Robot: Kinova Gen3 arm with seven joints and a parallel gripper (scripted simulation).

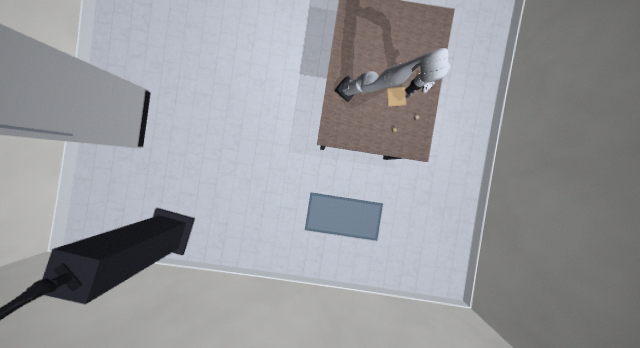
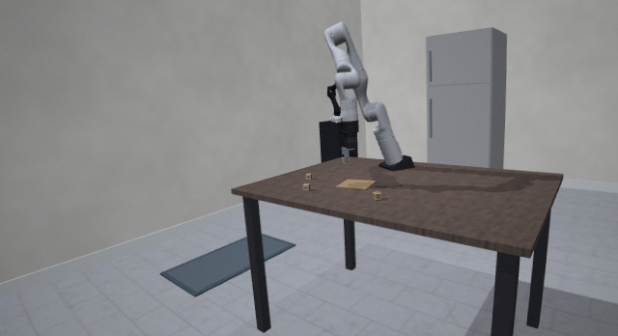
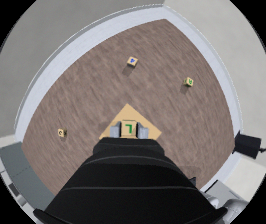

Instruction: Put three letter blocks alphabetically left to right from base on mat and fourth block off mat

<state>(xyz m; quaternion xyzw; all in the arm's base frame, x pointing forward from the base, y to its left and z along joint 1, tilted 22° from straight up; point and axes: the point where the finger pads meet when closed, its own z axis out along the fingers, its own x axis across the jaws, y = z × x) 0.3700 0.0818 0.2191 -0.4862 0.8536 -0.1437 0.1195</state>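
Now: hand 40 mm past the mat, 20 mm to the right of it and 120 mm above it. Round my hand: tan block (150 mm ahead, 100 mm to the right, 110 mm below).
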